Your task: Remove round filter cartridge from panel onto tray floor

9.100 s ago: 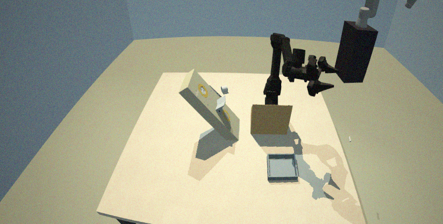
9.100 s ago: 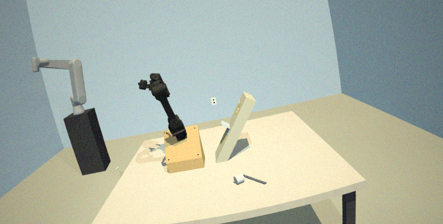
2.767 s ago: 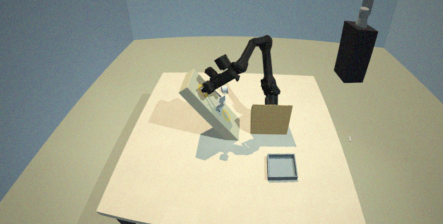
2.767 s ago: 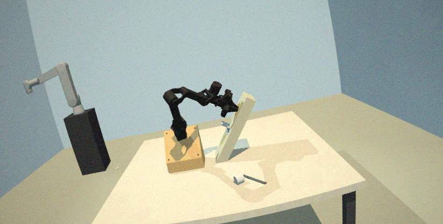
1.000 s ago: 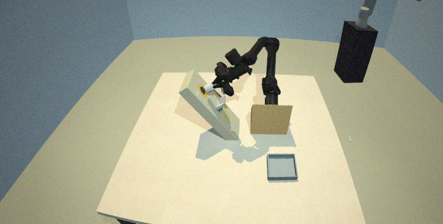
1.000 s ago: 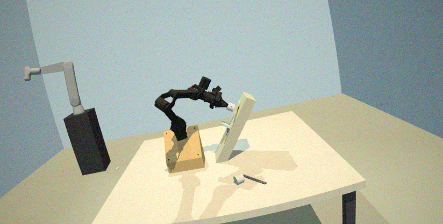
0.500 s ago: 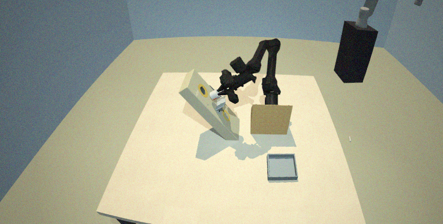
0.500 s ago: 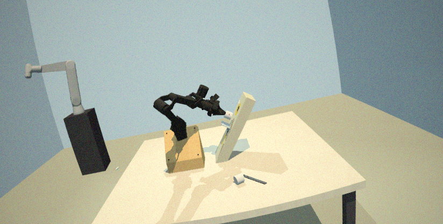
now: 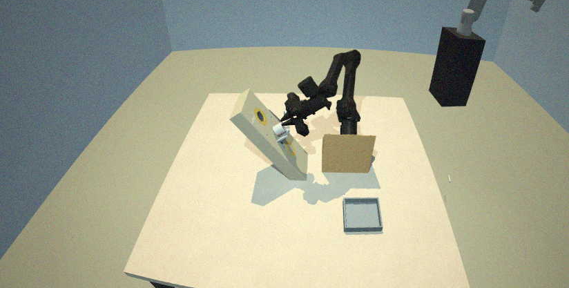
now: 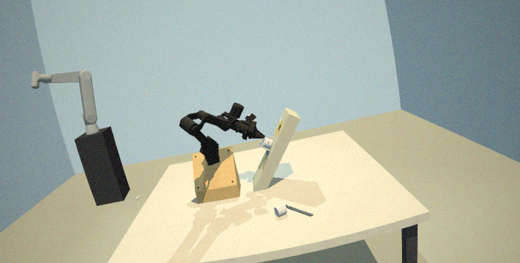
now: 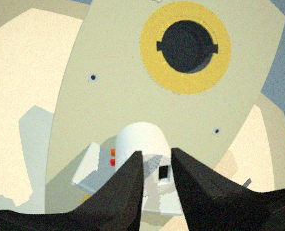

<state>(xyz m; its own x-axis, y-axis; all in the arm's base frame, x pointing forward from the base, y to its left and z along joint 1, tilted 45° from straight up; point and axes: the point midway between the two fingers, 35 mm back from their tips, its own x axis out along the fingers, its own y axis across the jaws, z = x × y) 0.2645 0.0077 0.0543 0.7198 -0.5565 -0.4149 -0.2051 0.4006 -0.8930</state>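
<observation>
The round white filter cartridge lies 3 cm below my gripper tip. From my gripper tip the other things lie so: small white cylinder (4 cm behind, 39 cm to the right, 22 cm below); then grey-blue tray (30 cm behind, 33 cm to the left, 24 cm below).
</observation>
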